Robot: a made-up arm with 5 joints.
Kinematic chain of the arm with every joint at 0, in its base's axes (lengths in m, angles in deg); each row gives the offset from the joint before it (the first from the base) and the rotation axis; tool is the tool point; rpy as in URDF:
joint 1: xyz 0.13 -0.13 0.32 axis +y
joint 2: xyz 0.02 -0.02 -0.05 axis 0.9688 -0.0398 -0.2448
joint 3: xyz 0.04 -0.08 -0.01 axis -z
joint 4: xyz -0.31 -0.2 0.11 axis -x
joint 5: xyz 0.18 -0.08 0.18 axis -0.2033 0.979 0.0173
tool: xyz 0 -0.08 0.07 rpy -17.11 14.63 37.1
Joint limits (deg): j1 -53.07..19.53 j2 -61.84..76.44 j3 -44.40..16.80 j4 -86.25..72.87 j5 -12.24..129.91
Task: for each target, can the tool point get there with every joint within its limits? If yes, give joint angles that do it. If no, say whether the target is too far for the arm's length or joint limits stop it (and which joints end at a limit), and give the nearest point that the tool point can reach.
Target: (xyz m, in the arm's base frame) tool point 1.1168 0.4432 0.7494
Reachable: no: too far | nearest point 0.5849 -0.0264 0.6180 | short by 0.722 m
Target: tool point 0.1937 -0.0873 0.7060
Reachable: yes | joints 9.88 -42.35 8.68 38.58 53.07
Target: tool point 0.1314 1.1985 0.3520
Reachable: no: too far | nearest point 0.1262 0.0918 0.5130 | short by 1.118 m
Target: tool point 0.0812 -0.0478 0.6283
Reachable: yes | joints -8.83 -40.74 8.20 58.83 56.07
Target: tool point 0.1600 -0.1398 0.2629
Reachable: no: joint limits stop it (at a limit: joint 1, joint 2, joint 3, joint 4) | nearest point 0.1992 0.0447 0.5065 | short by 0.308 m
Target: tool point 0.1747 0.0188 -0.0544
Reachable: no: joint limits stop it (at a limit: joint 2, joint 3, joint 4, joint 5) | nearest point 0.1842 -0.1859 -0.1339 | short by 0.220 m
